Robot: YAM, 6 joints.
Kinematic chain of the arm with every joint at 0, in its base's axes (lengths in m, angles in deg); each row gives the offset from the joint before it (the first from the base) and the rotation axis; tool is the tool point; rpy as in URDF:
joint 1: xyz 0 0 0.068 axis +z
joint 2: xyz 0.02 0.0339 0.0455 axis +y
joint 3: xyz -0.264 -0.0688 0 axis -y
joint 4: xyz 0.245 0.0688 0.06 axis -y
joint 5: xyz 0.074 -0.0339 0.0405 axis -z
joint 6: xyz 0.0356 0 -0.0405 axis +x
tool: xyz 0 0 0 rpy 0 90 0
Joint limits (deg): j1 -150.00..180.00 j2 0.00..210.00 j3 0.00..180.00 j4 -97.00..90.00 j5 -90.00..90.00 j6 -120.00..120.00
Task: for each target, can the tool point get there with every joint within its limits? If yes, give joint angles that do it. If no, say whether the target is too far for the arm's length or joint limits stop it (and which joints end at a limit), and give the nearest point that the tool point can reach.
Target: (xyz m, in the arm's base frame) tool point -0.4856 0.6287 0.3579
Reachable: no: too far | nearest point -0.3771 0.4882 0.3019 | short by 0.186 m
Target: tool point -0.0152 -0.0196 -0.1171
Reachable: yes | joints -83.60 188.95 15.57 68.73 29.12 44.26
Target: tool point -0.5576 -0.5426 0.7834
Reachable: no: too far | nearest point -0.3504 -0.3410 0.5279 | short by 0.386 m
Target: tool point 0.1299 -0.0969 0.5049
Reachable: yes | joints 143.21 16.16 63.44 70.24 0.35 22.34
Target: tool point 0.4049 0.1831 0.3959
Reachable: yes | joints 21.46 124.25 144.58 -69.66 -38.71 -7.39
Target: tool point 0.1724 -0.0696 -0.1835
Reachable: yes | joints -16.72 179.94 75.33 -50.07 28.59 -28.63
